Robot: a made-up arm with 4 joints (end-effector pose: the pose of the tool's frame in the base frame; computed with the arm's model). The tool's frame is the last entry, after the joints.
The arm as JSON. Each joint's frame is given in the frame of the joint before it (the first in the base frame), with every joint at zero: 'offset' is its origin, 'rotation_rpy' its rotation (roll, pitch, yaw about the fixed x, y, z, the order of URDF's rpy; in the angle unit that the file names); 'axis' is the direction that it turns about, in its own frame. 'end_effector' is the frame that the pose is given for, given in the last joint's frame.
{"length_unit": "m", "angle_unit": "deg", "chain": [
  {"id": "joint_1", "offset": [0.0, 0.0, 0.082], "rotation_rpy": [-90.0, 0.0, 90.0], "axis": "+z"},
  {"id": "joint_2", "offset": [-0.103, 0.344, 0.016], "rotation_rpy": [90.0, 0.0, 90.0], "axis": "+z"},
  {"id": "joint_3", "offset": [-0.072, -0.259, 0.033], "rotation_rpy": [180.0, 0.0, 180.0], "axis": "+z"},
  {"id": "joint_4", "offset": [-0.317, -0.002, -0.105], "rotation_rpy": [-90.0, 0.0, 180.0], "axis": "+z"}
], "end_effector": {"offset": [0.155, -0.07, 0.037], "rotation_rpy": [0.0, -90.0, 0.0]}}
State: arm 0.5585 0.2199 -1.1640 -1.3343
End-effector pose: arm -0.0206 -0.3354 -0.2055 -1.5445 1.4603 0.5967
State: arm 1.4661 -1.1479 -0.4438 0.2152
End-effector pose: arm 0.3673 -0.4192 0.0382 -1.1960 -0.5005 0.5591
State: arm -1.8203 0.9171 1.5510 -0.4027
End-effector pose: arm 0.4861 0.8275 0.1998 1.3665 -0.3053 -0.6172
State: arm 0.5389 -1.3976 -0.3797 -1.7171
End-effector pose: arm 0.1698 -0.1757 -0.0011 -2.0204 -1.0374 -0.6932
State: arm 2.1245 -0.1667 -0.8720 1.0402
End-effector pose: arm -0.0383 -0.5824 0.2854 -1.0372 -0.0085 -0.7397
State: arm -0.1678 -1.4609 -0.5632 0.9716
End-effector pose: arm 0.3266 0.1780 -0.2290 1.0585 -0.8699 0.3697
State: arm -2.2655 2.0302 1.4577 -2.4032
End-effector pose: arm -0.1176 0.5949 0.5548 -0.1339 -0.3962 0.4139
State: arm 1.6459 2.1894 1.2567 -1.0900
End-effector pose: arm -0.3467 -0.8102 0.2781 -2.4723 1.2218 -0.3486
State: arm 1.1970 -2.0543 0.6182 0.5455
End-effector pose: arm -0.0153 0.3022 0.1408 -0.2057 -1.7318 2.0580
